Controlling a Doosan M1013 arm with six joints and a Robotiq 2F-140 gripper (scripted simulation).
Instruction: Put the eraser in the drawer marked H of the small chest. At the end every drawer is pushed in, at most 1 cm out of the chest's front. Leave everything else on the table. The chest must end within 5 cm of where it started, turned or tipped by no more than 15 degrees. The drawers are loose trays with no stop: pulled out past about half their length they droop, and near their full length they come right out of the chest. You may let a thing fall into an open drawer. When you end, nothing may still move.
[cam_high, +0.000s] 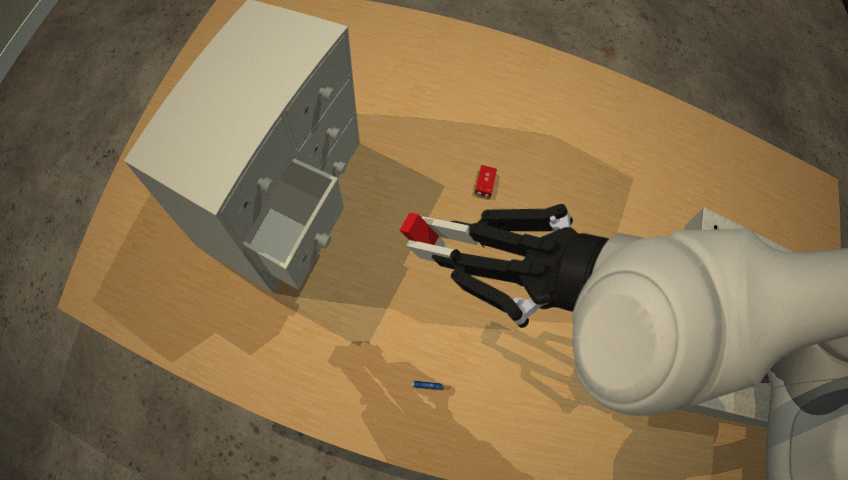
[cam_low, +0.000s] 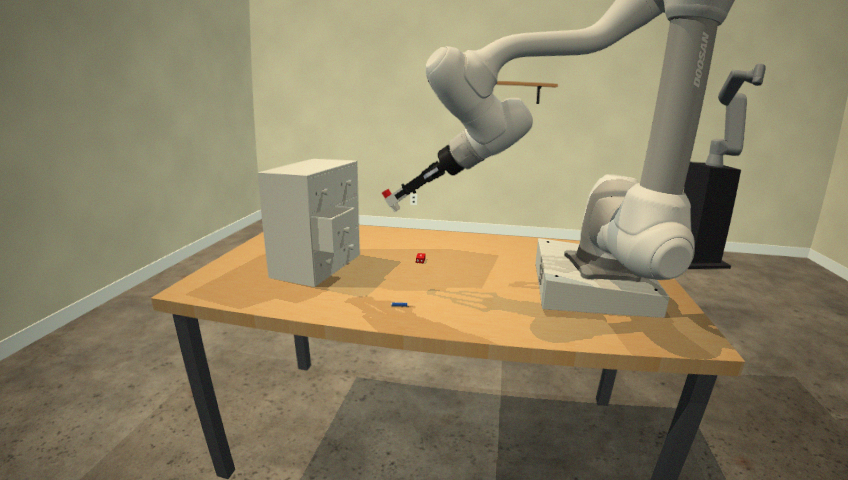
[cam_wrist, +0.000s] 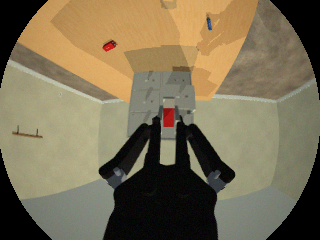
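The eraser is 2 cm ahead of my hand, 1 cm to the right of it and 2 cm below it. Also, from my hand: thin blue pen (1 cm behind, 13 cm to the left, 27 cm below).
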